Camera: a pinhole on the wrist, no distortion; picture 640 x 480 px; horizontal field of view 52.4 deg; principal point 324.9 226.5 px. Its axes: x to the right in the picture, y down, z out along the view. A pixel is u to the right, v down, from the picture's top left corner.
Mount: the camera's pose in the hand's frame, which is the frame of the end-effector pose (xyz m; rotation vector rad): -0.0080 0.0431 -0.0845 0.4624 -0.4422 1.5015
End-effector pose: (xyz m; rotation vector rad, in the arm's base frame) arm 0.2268 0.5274 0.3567 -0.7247 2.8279 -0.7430
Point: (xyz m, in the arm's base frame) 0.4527 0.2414 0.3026
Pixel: 164.7 304.0
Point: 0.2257 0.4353 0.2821
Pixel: 457.4 59.6
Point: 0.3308 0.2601 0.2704
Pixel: 253.0 151.7
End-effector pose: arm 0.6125 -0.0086 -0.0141 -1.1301 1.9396 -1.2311
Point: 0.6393 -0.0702 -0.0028
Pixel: 356.7 17.3
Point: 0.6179 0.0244 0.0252
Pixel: 105.3 404.6
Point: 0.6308 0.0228 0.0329
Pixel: 97.0 413.1
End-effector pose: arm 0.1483 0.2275 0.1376 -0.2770 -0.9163 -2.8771
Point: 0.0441 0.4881 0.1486
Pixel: 145.4 35.1
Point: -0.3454 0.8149 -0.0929
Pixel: outside the picture
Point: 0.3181 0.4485 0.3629
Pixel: 607.1 443.3
